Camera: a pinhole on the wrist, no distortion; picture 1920 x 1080 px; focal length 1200.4 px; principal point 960.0 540.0 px. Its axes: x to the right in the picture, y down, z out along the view. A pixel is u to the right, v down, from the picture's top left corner.
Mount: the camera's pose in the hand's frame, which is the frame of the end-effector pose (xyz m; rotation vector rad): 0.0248 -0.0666 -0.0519 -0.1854 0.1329 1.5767
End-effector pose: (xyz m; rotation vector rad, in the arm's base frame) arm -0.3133 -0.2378 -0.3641 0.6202 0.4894 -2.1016
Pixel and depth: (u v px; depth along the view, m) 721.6 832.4 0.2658
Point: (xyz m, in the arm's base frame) -0.3978 -0.2896 -0.1545
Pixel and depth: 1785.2 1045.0 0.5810
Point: 0.0638 -0.5581 0.0711
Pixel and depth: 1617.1 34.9 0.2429
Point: -0.3182 -0.4634 -0.3169
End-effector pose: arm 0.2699 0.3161 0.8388 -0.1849 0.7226 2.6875
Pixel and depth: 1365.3 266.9 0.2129
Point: 0.1869 0.3702 0.9704
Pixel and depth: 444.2 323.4 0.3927
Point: 0.2351 0.6509 1.0686
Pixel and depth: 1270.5 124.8 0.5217
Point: 0.0185 0.4536 1.2557
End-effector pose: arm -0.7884 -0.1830 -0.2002 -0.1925 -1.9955 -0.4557
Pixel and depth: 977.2 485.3 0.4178
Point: -1.0893 -0.0214 -0.3092
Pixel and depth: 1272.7 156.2 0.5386
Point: -1.1839 0.1523 -0.1789
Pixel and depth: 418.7 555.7 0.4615
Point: -1.2148 -0.1702 -0.4115
